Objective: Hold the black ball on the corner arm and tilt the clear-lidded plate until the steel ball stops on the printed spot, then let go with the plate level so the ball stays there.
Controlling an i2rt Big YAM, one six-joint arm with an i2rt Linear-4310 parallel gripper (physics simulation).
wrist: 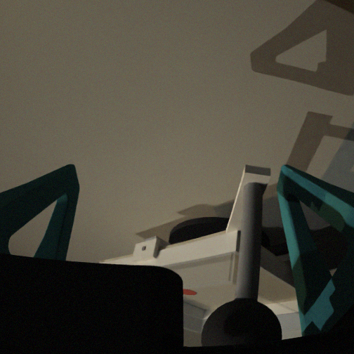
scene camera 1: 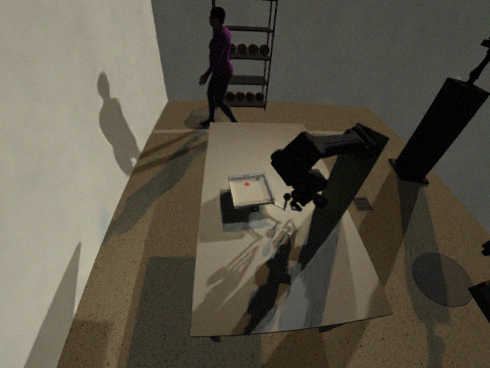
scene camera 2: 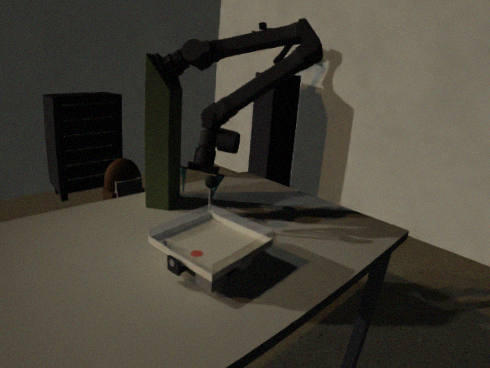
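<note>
The clear-lidded plate point(scene camera 1: 259, 197) point(scene camera 2: 221, 239) stands raised on its mount and looks near level; a slight tilt cannot be judged. Its red printed spot point(scene camera 1: 247, 184) point(scene camera 2: 197, 253) point(wrist: 189, 292) is visible. A small dark dot, seemingly the steel ball point(scene camera 1: 258, 178) point(scene camera 2: 165, 243), lies by the plate's edge near a corner, away from the spot. The black ball point(scene camera 1: 287, 196) point(scene camera 2: 211, 182) point(wrist: 242, 325) tops the upright rod of the corner arm point(wrist: 249, 240). My gripper point(scene camera 2: 198, 194) point(wrist: 177, 175) is open around the ball without gripping it; the ball sits nearer the right finger in the wrist view.
The green pedestal point(scene camera 2: 162, 150) carrying the arm stands behind the plate in scene camera 2. The table point(scene camera 1: 220, 300) point(scene camera 2: 75, 300) bears strong arm shadows. A person point(scene camera 1: 220, 60) in purple and a shelf rack point(scene camera 1: 270, 55) are beyond the table's far end.
</note>
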